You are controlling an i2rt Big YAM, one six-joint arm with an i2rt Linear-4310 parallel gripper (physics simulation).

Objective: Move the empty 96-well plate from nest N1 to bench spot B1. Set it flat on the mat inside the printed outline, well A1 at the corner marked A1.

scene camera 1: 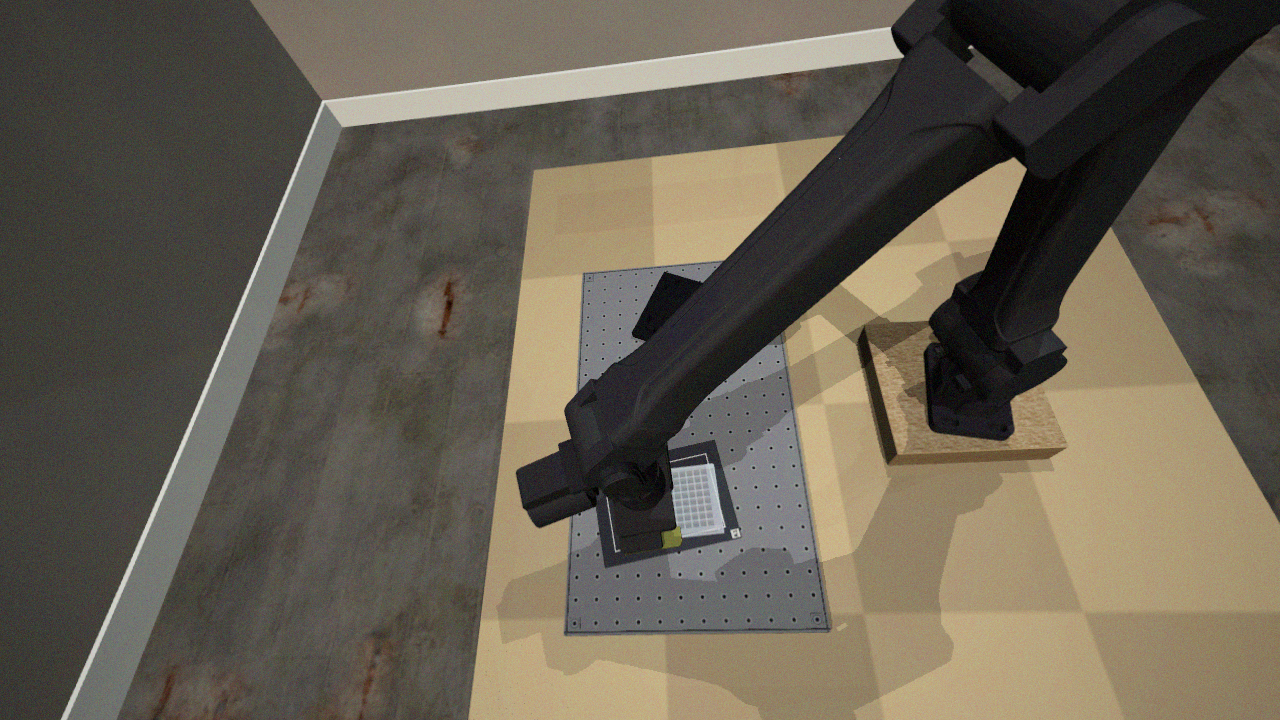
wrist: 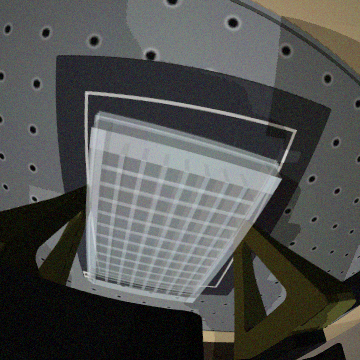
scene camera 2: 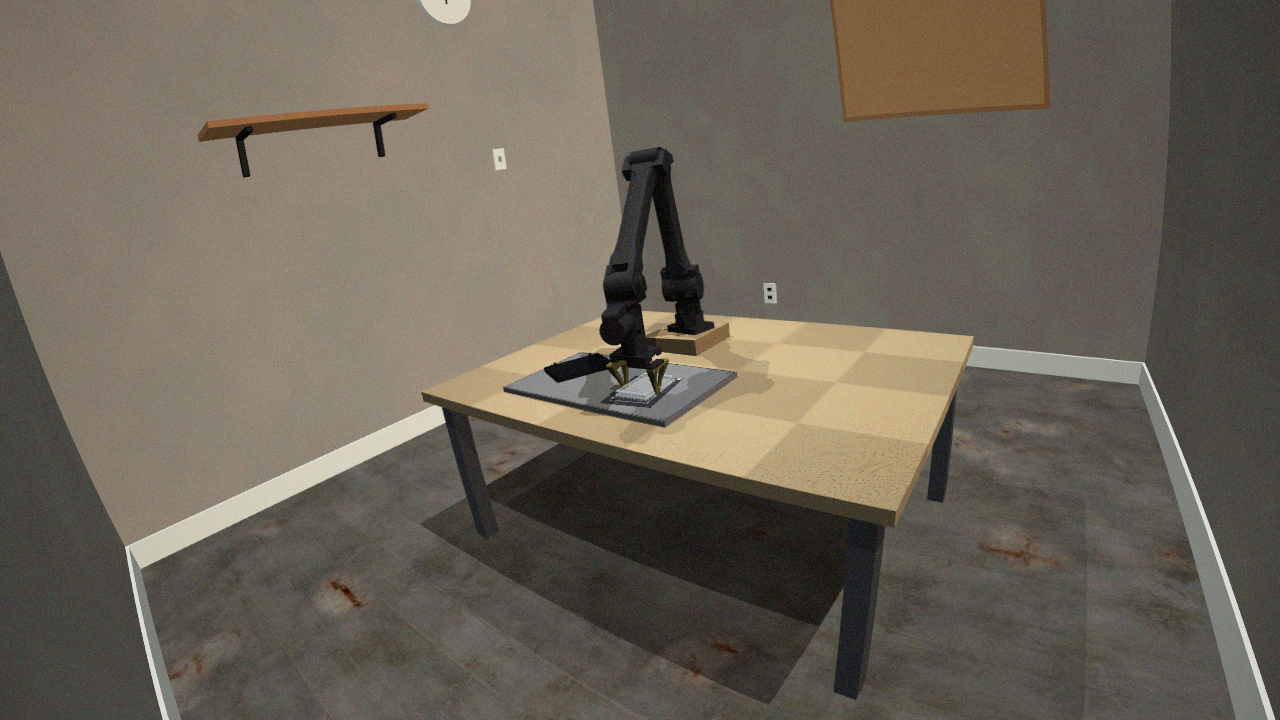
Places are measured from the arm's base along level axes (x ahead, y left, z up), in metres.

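Pixels of known places: gripper, between the fingertips: (scene camera 1: 655, 505) (wrist: 166, 211) (scene camera 2: 641, 391); arm's base, origin of its link: (scene camera 1: 963, 392) (scene camera 2: 691, 329).
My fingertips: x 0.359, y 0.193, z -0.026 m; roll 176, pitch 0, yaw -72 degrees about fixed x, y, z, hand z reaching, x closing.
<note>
Ahead of a thing's pixels: the offset from my fingertips to its top centre. Level surfaces: height alone.
The clear 96-well plate @(0.016 m back, 0.005 m right, 0.014 m up) (scene camera 1: 696, 496) (wrist: 171, 214) (scene camera 2: 637, 389) lies over the dark mat @(0.001 m down) (scene camera 1: 727, 483) (wrist: 143, 82), within the white printed outline (scene camera 1: 712, 463) (wrist: 186, 106). My gripper (scene camera 1: 640, 512) (scene camera 2: 637, 369) (wrist: 166, 211) reaches down over it. Its olive fingers press on the plate's two long sides, so it is shut on the plate. In the wrist view the plate's far edge sits just inside the outline's far line. The arm hides the plate's left half in scene camera 1.
The mat lies on a grey perforated board (scene camera 1: 697, 590) (scene camera 2: 702, 386) (wrist: 214, 36) on the wooden table @(0.016 m down) (scene camera 1: 1119, 537) (scene camera 2: 850, 420). A black nest @(0.016 m back, 0.280 m right, 0.019 m up) (scene camera 1: 662, 300) stands at the board's far end. The arm's base stands on a wooden block (scene camera 1: 1037, 439).
</note>
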